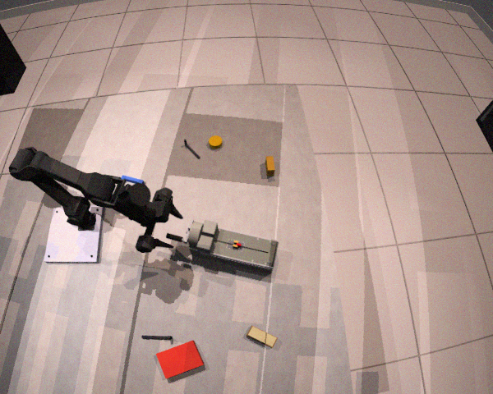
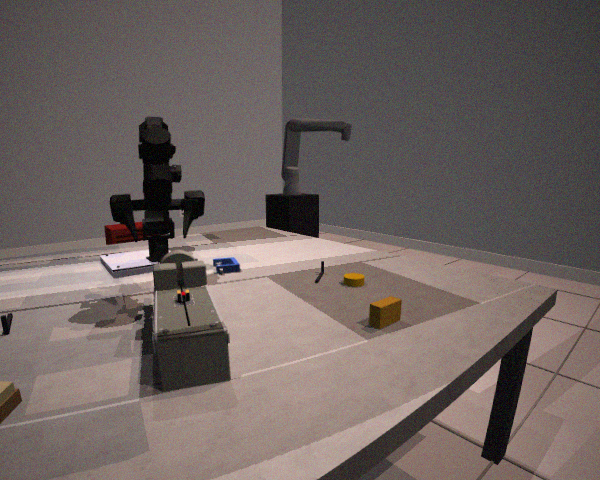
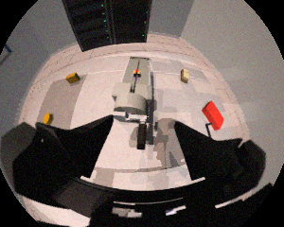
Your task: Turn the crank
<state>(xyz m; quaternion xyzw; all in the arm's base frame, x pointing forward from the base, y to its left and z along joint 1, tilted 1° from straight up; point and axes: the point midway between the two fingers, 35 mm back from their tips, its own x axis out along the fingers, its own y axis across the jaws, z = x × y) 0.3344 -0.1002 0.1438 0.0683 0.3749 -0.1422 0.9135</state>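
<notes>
Right now my gripper tip is 2 cm past the dark crank handle and 5 cm above it. Round my gripper tip: blue block 20 cm behind, 25 cm to the left, 13 cm below; then red plate 3 cm behind, 36 cm to the right, 13 cm below; then red pointer 17 cm ahead, 3 cm to the right, 6 cm below.
</notes>
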